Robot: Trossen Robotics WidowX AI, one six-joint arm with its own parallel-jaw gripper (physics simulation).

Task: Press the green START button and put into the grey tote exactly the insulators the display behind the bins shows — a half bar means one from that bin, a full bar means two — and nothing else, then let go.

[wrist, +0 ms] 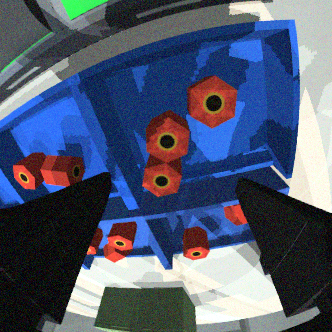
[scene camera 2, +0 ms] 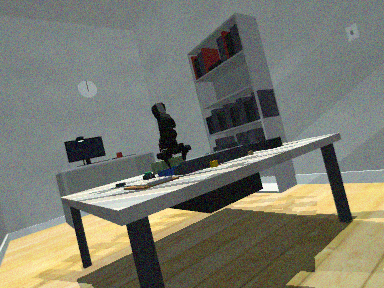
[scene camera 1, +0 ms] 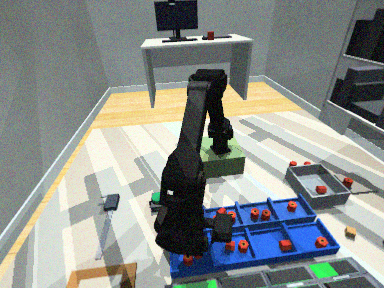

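Pixels of known places: gripper, fingertip midpoint: point(wrist: 175, 182); arm's base, origin of the base link: point(scene camera 2: 168, 158) point(scene camera 1: 220, 149).
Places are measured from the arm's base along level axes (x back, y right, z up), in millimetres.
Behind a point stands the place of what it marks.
My gripper point(wrist: 175, 182) {z -52, x -301, y 206 mm} is open and empty above the near-left blue bin, its black fingers spread around the view of three red hexagonal insulators. Two insulators point(wrist: 166, 140) {z -54, x -327, y 212 mm} point(wrist: 161, 181) {z -54, x -304, y 197 mm} touch; the third point(wrist: 213, 102) {z -54, x -335, y 242 mm} lies apart. In scene camera 1 the arm partly hides that bin. The blue bins point(scene camera 1: 260, 260) point(wrist: 295, 60) stand in two rows and hold several more insulators point(scene camera 1: 243, 245) {z -54, x -357, y 96 mm} point(scene camera 1: 266, 214) {z -53, x -295, y -17 mm} point(wrist: 62, 170) {z -55, x -340, y 136 mm}. The grey tote point(scene camera 1: 327, 201) {z -58, x -317, y -228 mm} holds a red insulator point(scene camera 1: 321, 189) {z -58, x -271, y -252 mm}. The green START button point(scene camera 1: 156, 196) {z -43, x -117, y 283 mm} is beside the arm. The display shows green bars point(scene camera 1: 324, 270) point(wrist: 82, 7), partly cut off.
Red insulators point(scene camera 1: 293, 163) {z -60, x -123, y -265 mm} point(scene camera 1: 307, 163) {z -61, x -141, y -317 mm} lie behind the tote, and another red one point(scene camera 1: 348, 181) {z -53, x -277, y -362 mm} is at its right side. A caliper-like tool point(scene camera 1: 111, 202) {z -65, x -69, y 432 mm} and an orange wooden frame point(scene camera 1: 127, 275) {z -78, x -317, y 396 mm} are at left. A small orange block point(scene camera 1: 350, 232) {z -65, x -418, y -203 mm} lies right of the bins. The arm stands on a green base point(scene camera 1: 225, 167) {z -41, x -67, y 7 mm}.
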